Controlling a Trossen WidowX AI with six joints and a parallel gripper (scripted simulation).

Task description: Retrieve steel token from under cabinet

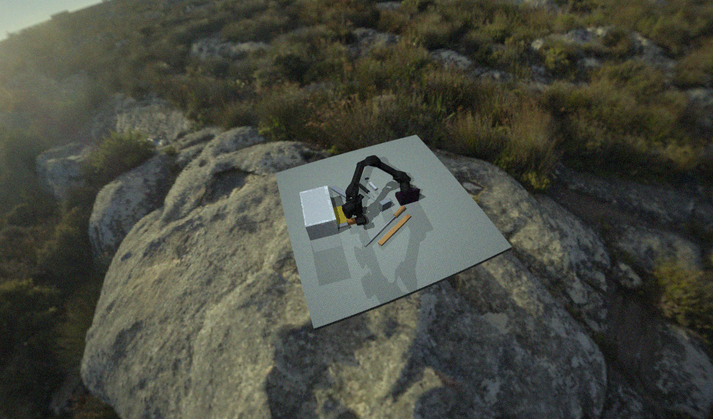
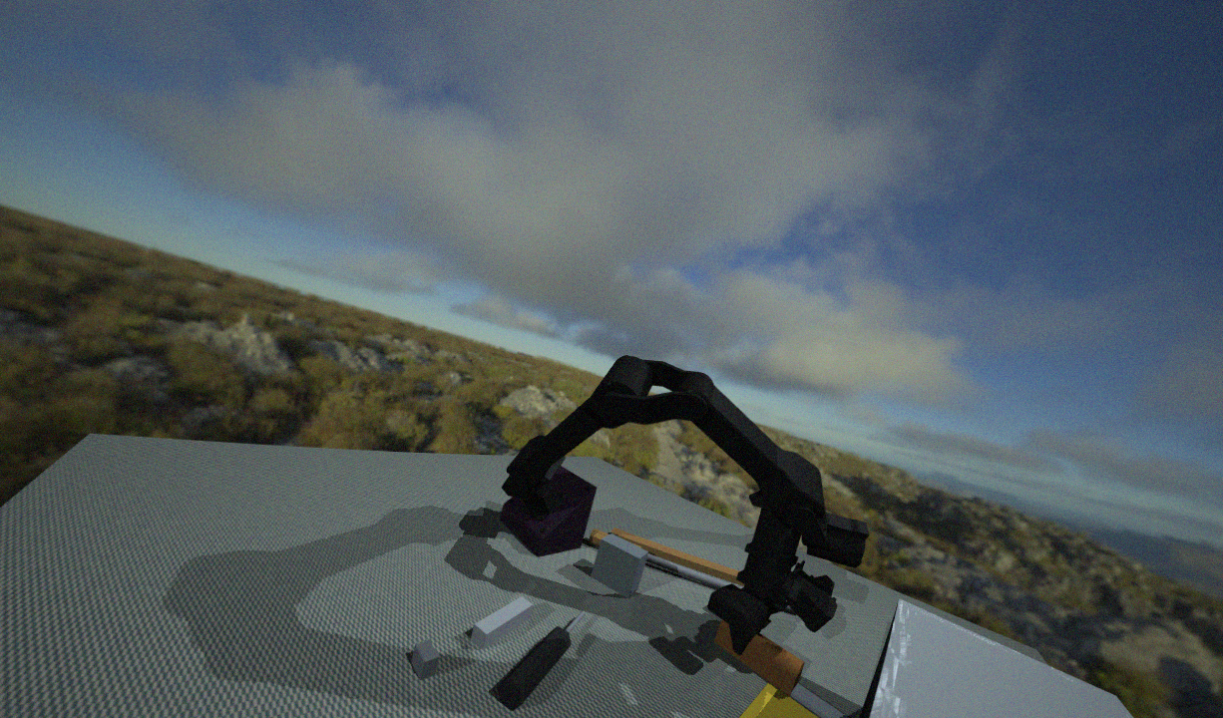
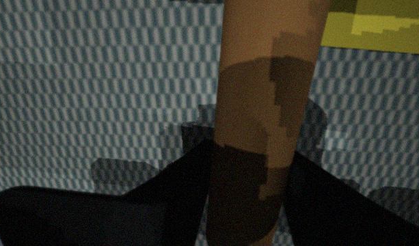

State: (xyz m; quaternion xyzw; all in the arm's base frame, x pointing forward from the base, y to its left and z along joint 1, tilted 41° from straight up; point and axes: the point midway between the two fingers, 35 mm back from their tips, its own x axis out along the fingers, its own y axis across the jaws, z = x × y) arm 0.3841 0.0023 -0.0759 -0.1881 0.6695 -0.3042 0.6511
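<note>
Now: gripper tip 21 cm past the grey block, 3 cm to the left of it and 3 cm below it. Also, from my gripper tip: grey bar 24 cm to the right, 22 cm behind; then small grey cube 34 cm to the right, 21 cm behind; then wooden stick 18 cm behind, 17 cm to the left.
</note>
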